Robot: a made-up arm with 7 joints. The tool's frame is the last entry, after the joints. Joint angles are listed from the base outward. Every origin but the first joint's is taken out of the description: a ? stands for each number. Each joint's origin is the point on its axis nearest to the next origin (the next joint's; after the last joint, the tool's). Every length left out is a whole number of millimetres.
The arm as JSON. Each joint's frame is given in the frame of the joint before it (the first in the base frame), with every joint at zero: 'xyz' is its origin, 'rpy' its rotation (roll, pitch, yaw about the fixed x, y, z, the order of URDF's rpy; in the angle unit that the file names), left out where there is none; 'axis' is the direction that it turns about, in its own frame. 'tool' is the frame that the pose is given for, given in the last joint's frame.
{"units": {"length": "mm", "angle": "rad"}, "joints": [
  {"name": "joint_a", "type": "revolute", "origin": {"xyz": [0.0, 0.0, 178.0]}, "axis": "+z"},
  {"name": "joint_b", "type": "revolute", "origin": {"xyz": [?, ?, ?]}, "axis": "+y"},
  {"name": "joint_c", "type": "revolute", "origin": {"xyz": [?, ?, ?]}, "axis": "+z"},
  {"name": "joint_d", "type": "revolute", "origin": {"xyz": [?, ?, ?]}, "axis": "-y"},
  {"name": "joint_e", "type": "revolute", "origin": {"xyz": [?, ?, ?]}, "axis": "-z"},
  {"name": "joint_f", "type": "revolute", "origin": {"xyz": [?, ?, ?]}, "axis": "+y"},
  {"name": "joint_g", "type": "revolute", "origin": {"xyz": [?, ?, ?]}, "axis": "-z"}
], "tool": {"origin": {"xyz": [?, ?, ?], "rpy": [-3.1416, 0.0, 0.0]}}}
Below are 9 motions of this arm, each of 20 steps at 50 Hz.
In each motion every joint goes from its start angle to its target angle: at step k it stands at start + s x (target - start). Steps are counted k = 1, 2, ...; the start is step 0. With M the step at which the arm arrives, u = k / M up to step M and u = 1 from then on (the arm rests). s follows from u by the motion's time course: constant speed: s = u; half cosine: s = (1 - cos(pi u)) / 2; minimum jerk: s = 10 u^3 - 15 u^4 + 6 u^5.
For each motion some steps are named. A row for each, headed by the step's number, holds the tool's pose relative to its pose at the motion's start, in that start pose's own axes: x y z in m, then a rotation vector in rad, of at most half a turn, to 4 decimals.
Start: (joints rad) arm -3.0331 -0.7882 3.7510 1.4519 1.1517 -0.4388 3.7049
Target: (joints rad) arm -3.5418 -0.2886 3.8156 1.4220 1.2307 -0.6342 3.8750
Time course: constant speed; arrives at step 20
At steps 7, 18, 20:
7: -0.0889 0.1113 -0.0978 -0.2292 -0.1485 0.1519
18: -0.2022 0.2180 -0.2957 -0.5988 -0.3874 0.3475
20: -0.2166 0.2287 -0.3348 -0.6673 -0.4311 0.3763

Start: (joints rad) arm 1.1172 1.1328 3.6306 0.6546 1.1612 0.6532 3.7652
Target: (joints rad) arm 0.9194 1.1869 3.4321 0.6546 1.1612 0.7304 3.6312
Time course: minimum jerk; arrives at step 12
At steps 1, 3, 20:
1: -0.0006 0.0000 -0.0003 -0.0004 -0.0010 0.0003
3: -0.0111 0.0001 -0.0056 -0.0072 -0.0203 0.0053
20: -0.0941 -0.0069 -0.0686 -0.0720 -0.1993 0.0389

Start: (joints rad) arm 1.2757 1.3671 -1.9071 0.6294 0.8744 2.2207 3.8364
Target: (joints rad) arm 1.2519 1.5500 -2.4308 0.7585 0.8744 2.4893 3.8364
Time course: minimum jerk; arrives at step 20
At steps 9, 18, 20:
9: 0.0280 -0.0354 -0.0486 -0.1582 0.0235 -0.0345
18: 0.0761 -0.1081 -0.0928 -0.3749 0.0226 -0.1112
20: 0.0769 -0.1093 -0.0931 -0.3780 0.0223 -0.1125

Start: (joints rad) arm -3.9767 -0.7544 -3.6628 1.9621 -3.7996 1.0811 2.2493
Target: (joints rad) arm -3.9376 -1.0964 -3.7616 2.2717 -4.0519 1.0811 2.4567
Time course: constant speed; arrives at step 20
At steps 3, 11, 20:
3: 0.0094 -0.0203 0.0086 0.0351 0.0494 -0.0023
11: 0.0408 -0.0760 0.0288 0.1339 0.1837 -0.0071
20: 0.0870 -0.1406 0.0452 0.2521 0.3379 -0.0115

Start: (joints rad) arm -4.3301 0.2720 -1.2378 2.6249 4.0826 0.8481 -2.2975
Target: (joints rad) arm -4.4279 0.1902 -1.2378 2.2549 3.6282 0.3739 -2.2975
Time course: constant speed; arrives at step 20
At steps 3, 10, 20:
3: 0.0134 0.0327 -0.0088 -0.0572 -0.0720 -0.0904
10: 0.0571 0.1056 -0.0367 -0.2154 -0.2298 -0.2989
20: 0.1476 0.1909 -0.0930 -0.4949 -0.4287 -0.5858

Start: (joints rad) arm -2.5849 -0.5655 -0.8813 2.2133 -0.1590 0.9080 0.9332
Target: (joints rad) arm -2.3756 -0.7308 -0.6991 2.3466 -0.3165 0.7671 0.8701
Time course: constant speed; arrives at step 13
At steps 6, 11, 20:
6: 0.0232 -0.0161 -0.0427 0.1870 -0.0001 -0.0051
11: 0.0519 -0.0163 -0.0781 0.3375 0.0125 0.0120
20: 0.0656 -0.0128 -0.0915 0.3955 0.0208 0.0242

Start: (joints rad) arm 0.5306 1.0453 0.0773 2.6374 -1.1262 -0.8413 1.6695
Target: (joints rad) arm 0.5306 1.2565 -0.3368 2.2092 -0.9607 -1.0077 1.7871
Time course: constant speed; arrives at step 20
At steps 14, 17, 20:
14: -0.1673 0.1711 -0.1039 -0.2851 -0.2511 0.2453
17: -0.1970 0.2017 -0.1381 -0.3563 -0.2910 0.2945
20: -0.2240 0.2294 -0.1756 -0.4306 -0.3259 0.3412

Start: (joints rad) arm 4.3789 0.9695 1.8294 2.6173 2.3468 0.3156 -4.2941
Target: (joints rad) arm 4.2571 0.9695 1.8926 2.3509 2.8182 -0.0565 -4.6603
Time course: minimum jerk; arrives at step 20
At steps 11, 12, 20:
11: 0.0370 -0.0522 -0.0377 0.2821 -0.0748 0.0614
12: 0.0442 -0.0588 -0.0447 0.3280 -0.0775 0.0706
20: 0.0729 -0.0787 -0.0721 0.4940 -0.0683 0.1043

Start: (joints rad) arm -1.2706 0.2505 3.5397 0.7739 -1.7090 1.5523 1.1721
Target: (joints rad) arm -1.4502 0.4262 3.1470 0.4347 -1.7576 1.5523 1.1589
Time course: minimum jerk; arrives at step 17
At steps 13, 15, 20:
13: -0.2328 0.0324 0.1361 -0.1826 -0.4333 -0.2187
15: -0.2536 0.0361 0.1398 -0.1896 -0.4715 -0.2336
20: -0.2573 0.0368 0.1403 -0.1907 -0.4784 -0.2362

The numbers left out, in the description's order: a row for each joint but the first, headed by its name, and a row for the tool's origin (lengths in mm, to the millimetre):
joint_b: 0.0 0.0 0.0
joint_c: 0.0 0.0 378.0
joint_d: 66.0 0.0 0.0
joint_e: 85.0 0.0 -376.0
joint_f: 0.0 0.0 0.0
joint_g: 102.0 0.0 -131.0
tool: 0.0 0.0 0.0

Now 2 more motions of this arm.
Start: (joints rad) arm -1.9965 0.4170 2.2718 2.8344 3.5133 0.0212 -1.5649
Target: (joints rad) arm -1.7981 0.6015 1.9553 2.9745 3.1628 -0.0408 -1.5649
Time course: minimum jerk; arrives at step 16
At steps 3, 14, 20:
3: 0.0085 -0.0085 0.0001 0.0098 0.0064 -0.0207
14: 0.1890 -0.1537 -0.0291 0.1353 0.2016 -0.4280
20: 0.1923 -0.1558 -0.0302 0.1363 0.2059 -0.4351

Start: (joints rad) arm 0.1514 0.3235 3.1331 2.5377 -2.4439 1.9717 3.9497
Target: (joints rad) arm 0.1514 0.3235 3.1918 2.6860 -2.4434 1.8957 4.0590
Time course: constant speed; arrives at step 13
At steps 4, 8, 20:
4: -0.0090 -0.0092 0.0122 -0.0153 0.0242 0.0620
8: -0.0172 -0.0184 0.0249 -0.0291 0.0489 0.1240
20: -0.0261 -0.0301 0.0416 -0.0443 0.0804 0.2014

